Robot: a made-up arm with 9 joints.
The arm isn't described. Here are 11 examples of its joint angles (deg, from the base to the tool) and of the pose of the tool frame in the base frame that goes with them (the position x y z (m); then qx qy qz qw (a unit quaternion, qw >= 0)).
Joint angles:
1: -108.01 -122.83 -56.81 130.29 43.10 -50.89 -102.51 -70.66 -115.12
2: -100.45 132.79 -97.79 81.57 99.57 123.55 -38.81 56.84 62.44
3: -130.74 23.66 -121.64 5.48 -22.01 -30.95 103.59 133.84 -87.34
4: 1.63 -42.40 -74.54 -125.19 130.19 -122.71 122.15 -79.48 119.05
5: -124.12 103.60 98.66 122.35 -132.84 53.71 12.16 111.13 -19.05
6: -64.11 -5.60 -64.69 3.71 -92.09 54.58 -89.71 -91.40 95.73
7: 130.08 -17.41 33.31 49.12 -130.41 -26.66 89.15 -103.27 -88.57
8: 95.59 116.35 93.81 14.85 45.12 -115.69 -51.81 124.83 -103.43
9: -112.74 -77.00 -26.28 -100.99 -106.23 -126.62 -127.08 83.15 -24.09
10: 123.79 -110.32 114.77 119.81 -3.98 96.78 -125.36 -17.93 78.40
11: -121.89 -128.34 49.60 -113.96 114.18 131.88 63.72 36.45 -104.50
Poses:
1: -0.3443 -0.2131 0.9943 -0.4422 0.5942 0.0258 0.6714
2: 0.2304 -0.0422 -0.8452 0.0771 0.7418 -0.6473 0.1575
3: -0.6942 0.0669 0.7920 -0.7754 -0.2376 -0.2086 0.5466
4: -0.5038 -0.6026 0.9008 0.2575 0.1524 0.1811 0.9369
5: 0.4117 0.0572 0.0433 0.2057 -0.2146 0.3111 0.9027
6: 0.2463 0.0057 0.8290 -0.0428 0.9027 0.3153 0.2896
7: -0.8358 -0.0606 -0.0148 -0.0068 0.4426 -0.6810 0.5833
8: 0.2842 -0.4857 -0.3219 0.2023 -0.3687 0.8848 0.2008
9: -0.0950 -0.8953 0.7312 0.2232 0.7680 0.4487 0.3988
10: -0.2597 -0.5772 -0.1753 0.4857 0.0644 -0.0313 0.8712
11: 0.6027 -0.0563 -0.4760 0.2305 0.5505 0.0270 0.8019
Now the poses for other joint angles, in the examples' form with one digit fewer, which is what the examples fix.
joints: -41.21 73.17 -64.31 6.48 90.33 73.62 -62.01 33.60 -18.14
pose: 0.774 1.531 0.161 0.148 -0.988 -0.038 0.021
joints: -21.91 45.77 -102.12 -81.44 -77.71 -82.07 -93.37 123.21 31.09
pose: 0.147 0.538 0.500 -0.227 0.833 0.062 0.501
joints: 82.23 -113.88 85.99 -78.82 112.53 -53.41 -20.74 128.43 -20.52
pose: -0.485 0.246 0.433 0.033 -0.677 -0.383 0.628
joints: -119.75 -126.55 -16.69 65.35 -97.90 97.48 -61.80 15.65 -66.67
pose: 0.369 -0.178 -0.539 0.260 -0.720 -0.178 0.618
